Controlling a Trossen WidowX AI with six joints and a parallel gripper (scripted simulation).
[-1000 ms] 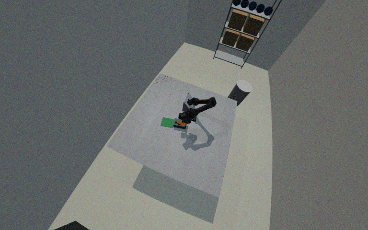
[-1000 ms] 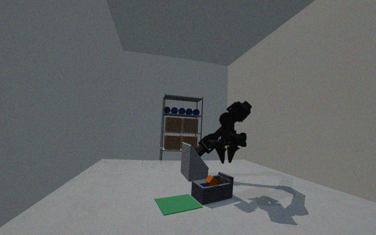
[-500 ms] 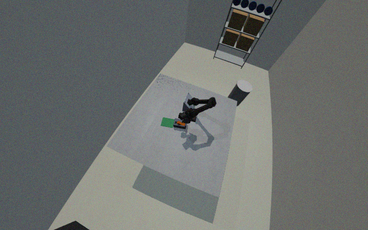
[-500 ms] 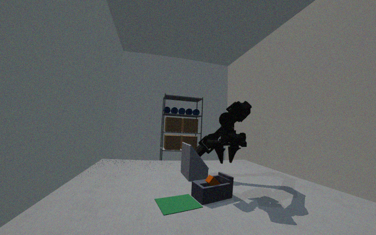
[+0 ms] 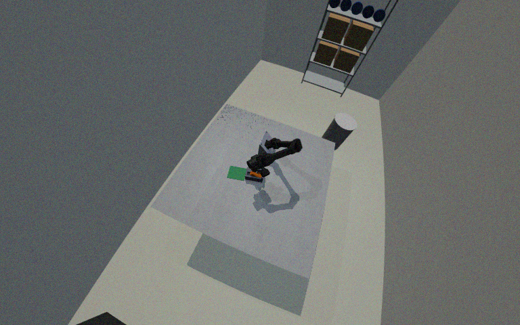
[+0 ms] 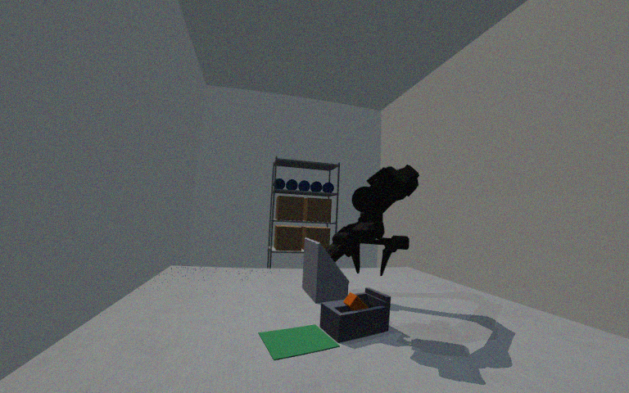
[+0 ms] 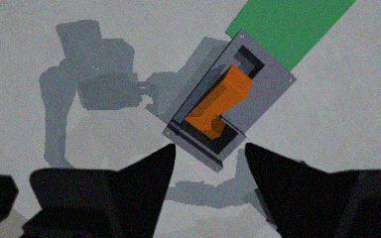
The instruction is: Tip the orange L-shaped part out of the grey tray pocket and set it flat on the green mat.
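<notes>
Now: gripper tip 10 mm past the orange l-shaped part, 10 mm to the left of it and 100 mm above it. Round my gripper tip: green mat 20 mm ahead, 190 mm to the right, 160 mm below.
</notes>
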